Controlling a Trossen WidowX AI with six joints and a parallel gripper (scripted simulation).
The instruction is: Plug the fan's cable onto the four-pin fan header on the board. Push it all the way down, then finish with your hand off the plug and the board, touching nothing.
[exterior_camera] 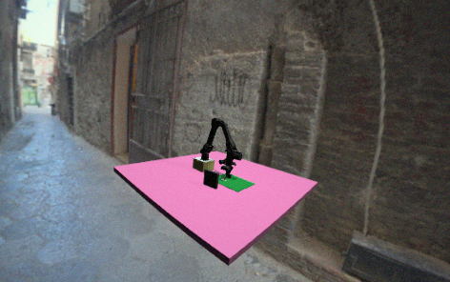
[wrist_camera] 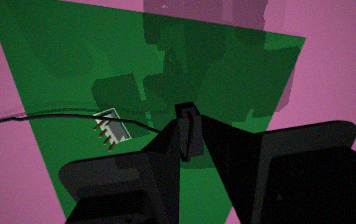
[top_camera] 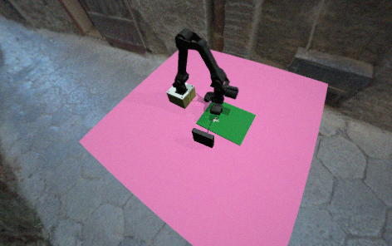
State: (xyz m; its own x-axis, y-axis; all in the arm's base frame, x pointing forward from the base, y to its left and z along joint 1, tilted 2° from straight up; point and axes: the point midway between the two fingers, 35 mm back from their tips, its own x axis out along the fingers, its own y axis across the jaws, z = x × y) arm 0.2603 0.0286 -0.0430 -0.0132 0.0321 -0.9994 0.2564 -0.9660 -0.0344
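Right now my gripper tip is 7 cm short of the green board, 4 cm above it and 3 cm to the left of it. The rest, counted from my gripper tip: black plug: 1 cm ahead; then black fan: 23 cm to the right, 4 cm above, 3 cm ahead.
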